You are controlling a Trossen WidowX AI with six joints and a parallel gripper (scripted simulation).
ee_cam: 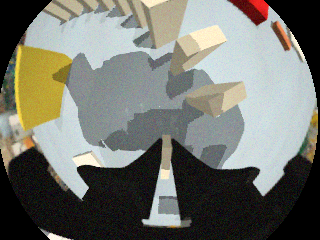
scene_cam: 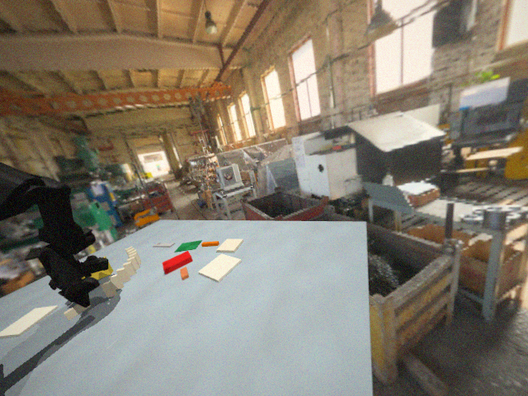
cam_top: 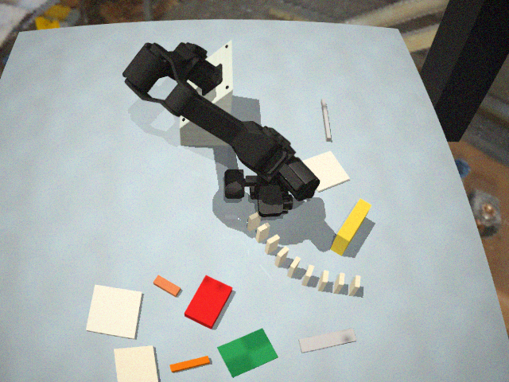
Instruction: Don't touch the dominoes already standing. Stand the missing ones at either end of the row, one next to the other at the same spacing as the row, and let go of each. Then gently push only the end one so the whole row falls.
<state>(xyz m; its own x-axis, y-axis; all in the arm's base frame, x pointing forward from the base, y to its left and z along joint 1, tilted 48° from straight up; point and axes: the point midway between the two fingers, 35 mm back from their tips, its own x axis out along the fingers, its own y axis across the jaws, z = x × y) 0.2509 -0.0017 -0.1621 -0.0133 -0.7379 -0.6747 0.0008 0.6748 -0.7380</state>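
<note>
My gripper tip is now 230 mm short of the red block and 130 mm to the left of it. Round my gripper tip: yellow block 180 mm to the left, 80 mm ahead, 30 mm above; white tile 150 mm to the left, 100 mm behind; brown piece 220 mm to the right, 200 mm ahead.
</note>
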